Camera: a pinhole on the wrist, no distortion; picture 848 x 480 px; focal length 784.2 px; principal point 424.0 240.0 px. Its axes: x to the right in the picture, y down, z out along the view. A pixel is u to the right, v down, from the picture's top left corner.
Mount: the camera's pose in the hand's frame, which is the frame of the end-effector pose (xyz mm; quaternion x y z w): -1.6 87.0 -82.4 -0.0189 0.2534 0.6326 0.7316
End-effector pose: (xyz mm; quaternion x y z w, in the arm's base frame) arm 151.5 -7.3 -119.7 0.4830 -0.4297 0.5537 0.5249
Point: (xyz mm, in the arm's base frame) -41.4 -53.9 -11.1
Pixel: 670.8 110.0
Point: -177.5 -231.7 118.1
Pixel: 665.3 175.9
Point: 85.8 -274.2 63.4
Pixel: 146.9 200.9
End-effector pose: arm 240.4 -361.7 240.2 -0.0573 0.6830 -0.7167 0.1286
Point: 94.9 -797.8 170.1
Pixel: 134.1 56.4
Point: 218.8 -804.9 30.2
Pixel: 335.8 273.5
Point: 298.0 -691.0 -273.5
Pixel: 816.4 429.3
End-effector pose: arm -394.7 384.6 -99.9 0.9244 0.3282 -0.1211 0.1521
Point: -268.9 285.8 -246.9
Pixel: 256.3 224.5
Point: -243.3 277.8 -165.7
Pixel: 467.3 205.5
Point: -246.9 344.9 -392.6
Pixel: 110.2 76.0
